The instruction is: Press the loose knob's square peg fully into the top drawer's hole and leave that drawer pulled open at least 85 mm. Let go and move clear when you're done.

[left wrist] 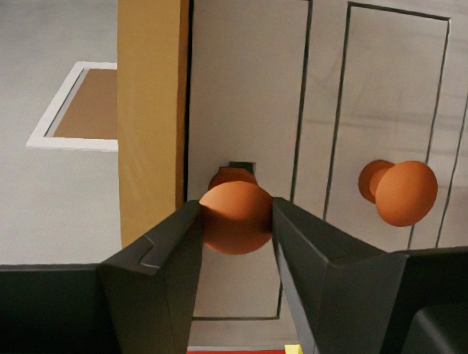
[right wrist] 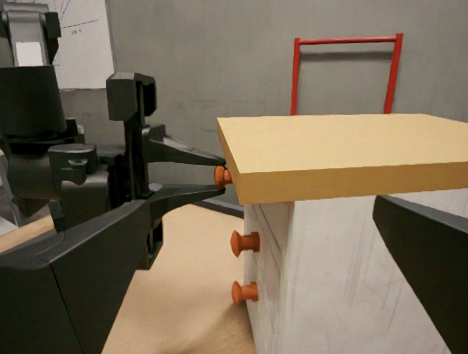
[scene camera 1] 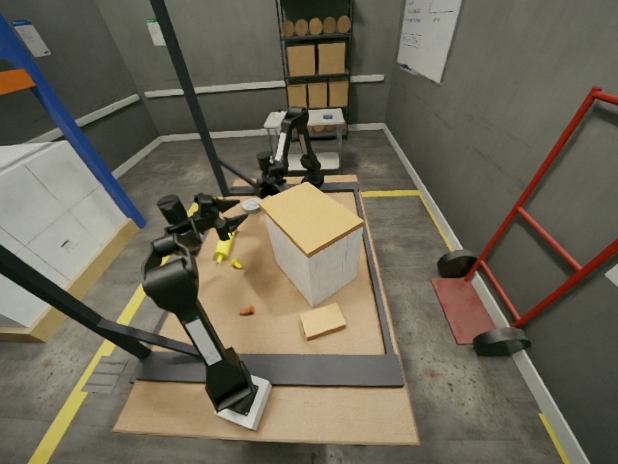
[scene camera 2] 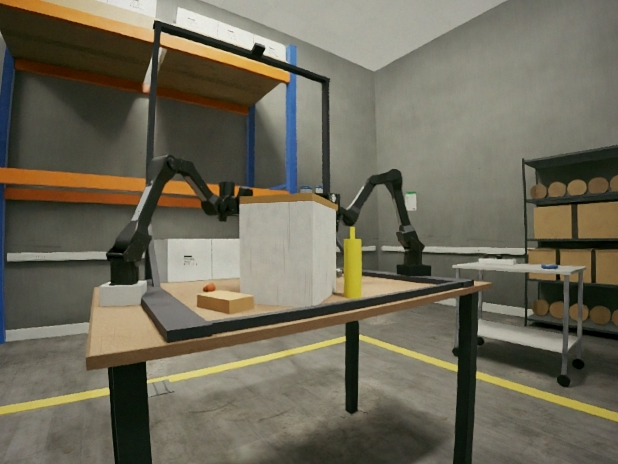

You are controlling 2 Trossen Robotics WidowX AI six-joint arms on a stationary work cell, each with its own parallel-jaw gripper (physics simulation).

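Pixels of known places: left gripper, fingertip midpoint: (left wrist: 236, 210) (right wrist: 225, 176); right gripper, fingertip midpoint: (right wrist: 262, 208) (scene camera 1: 243, 207); left arm's base, link origin: (scene camera 1: 312, 178) (scene camera 2: 413, 265); right arm's base, link origin: (scene camera 1: 242, 396) (scene camera 2: 124, 283).
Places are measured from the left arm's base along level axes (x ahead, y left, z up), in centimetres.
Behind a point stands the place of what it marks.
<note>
The loose orange knob (left wrist: 236, 217) {x 45.2, y 8.3, z 17.9 cm} (right wrist: 219, 176) {x 46.3, y 8.2, z 18.3 cm} is between the fingertips of my left gripper (left wrist: 236, 210) {x 45.6, y 9.4, z 17.8 cm} (right wrist: 225, 176) {x 45.6, y 9.4, z 17.8 cm}, which is shut on it. The knob is at the front of the top drawer (left wrist: 247, 90) {x 51.2, y 9.8, z 17.3 cm}, and part of the dark square hole (left wrist: 243, 166) {x 48.8, y 13.1, z 17.1 cm} shows beside its collar. How far the peg is in is hidden. The top drawer looks closed, flush with the white cabinet (scene camera 1: 312, 270) {x 68.7, y 28.7, z 14.1 cm} (scene camera 2: 275, 250) {x 61.0, y 33.5, z 8.0 cm} (right wrist: 325, 260) {x 57.7, y 8.8, z 15.3 cm}. Lower drawers carry fixed orange knobs (left wrist: 406, 193) {x 46.5, y 9.3, z 10.8 cm} (right wrist: 244, 242) {x 47.6, y 10.2, z 10.8 cm}. My right gripper (scene camera 1: 242, 210) {x 59.0, y 1.2, z 22.4 cm} is open and empty, off the cabinet's left side in scene camera 1.
The cabinet has a tan overhanging top (scene camera 1: 310, 217) {x 56.2, y 23.3, z 22.0 cm} (right wrist: 350, 145) {x 55.4, y 14.2, z 22.0 cm}. A wooden block (scene camera 1: 323, 321) {x 74.2, y 33.6, z -2.8 cm} (scene camera 2: 225, 301) {x 73.2, y 39.4, z -3.2 cm} and a small orange piece (scene camera 1: 247, 310) {x 79.3, y 8.6, z -4.0 cm} (scene camera 2: 209, 287) {x 78.7, y 10.4, z -4.2 cm} lie on the table. A yellow cylinder (scene camera 1: 223, 247) {x 60.5, y -15.2, z -0.9 cm} lies left of the cabinet. A yellow bottle (scene camera 2: 352, 267) {x 39.0, y 30.0, z 2.8 cm} stands upright beside it.
</note>
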